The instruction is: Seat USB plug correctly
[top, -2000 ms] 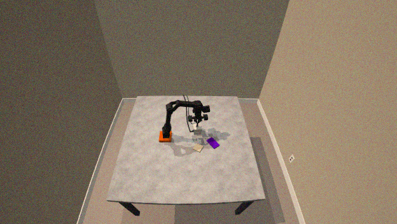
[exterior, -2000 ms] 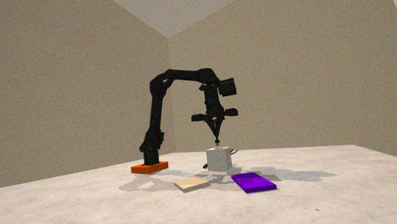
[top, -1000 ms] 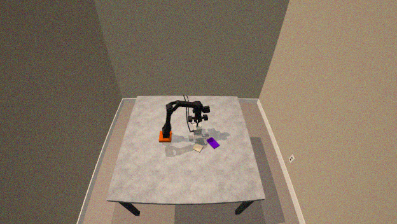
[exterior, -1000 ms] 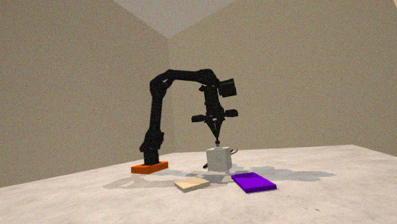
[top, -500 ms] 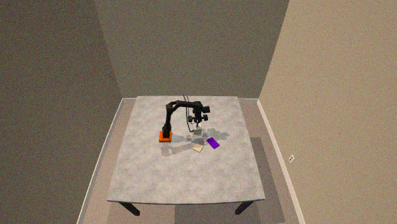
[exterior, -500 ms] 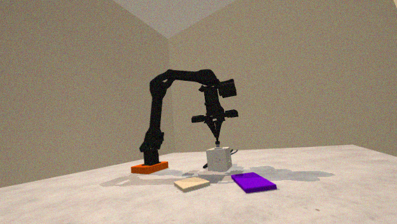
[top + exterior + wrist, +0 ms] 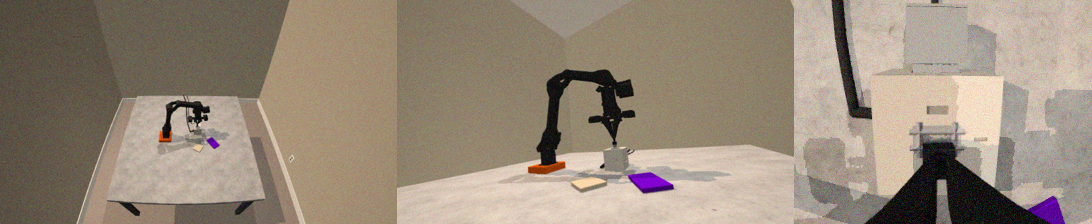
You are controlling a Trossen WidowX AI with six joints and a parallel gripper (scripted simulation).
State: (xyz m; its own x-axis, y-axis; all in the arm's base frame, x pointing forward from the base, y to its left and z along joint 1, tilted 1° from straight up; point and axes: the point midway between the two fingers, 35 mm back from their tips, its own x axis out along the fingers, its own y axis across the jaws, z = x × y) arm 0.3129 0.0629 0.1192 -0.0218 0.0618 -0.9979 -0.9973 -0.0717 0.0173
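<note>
The black USB plug lies 2 cm below my gripper tip. From my gripper tip the other things lie so: beige flat tile: 21 cm to the right, 11 cm below, 1 cm behind; then purple flat tile: 16 cm to the right, 14 cm ahead, 11 cm below.
</note>
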